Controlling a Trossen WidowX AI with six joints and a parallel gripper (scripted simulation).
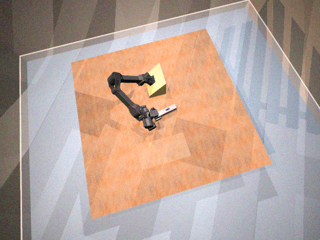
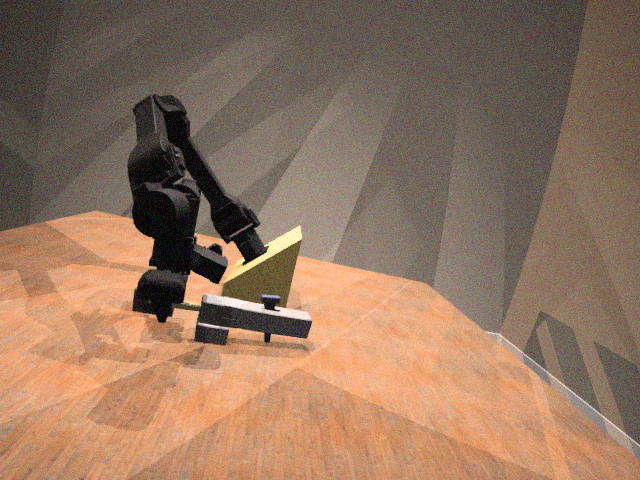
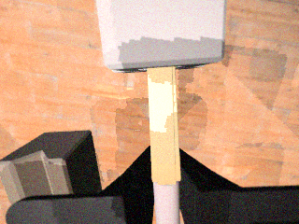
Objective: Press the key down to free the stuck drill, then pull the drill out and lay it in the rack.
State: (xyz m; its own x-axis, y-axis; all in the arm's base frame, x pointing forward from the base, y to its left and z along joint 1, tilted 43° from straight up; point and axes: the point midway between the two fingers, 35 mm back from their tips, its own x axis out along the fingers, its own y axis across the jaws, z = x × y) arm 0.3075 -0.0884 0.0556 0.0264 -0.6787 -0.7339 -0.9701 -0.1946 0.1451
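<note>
The dark grey rack lies 70 mm behind my gripper tip and 40 mm to the right of it. From my gripper tip the other things lie so: blue key: 40 mm behind, 160 mm to the left, 30 mm above; then grey housing: 30 mm behind, 140 mm to the left, 20 mm above; then drill: 10 mm behind, 40 mm to the left, 30 mm above.
</note>
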